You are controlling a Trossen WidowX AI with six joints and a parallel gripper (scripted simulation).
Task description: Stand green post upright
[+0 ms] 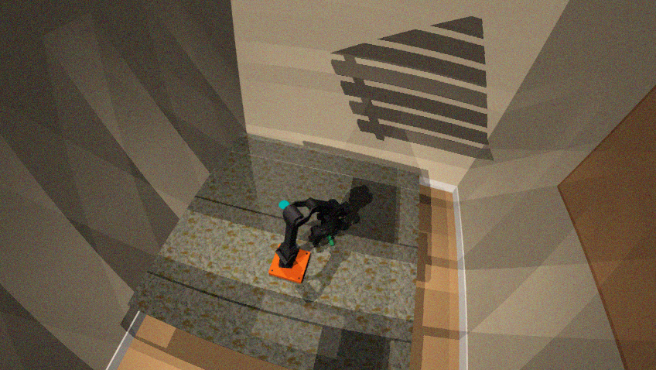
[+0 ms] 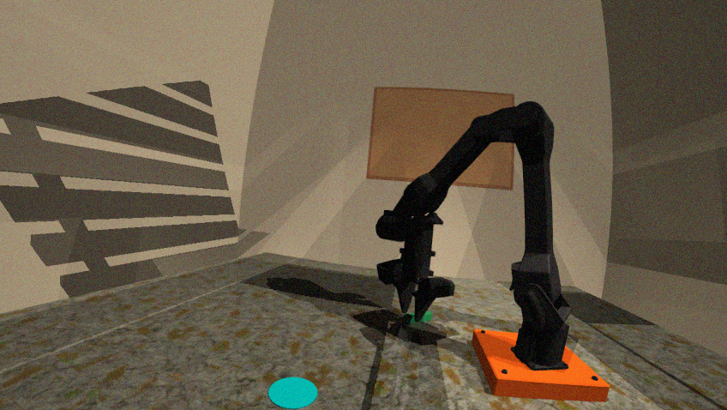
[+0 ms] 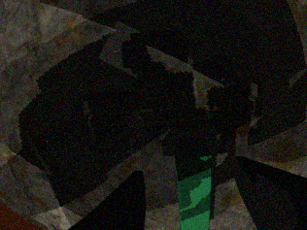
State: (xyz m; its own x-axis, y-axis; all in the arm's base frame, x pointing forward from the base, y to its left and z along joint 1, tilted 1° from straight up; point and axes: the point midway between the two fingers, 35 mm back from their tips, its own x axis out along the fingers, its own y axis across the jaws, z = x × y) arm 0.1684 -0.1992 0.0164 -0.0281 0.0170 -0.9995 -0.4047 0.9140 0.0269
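My gripper tip is now 19 cm short of the cyan circle, 25 cm to the right of it and 1 cm above it. Round my gripper tip: green post: 2 cm behind, 1 cm to the right.
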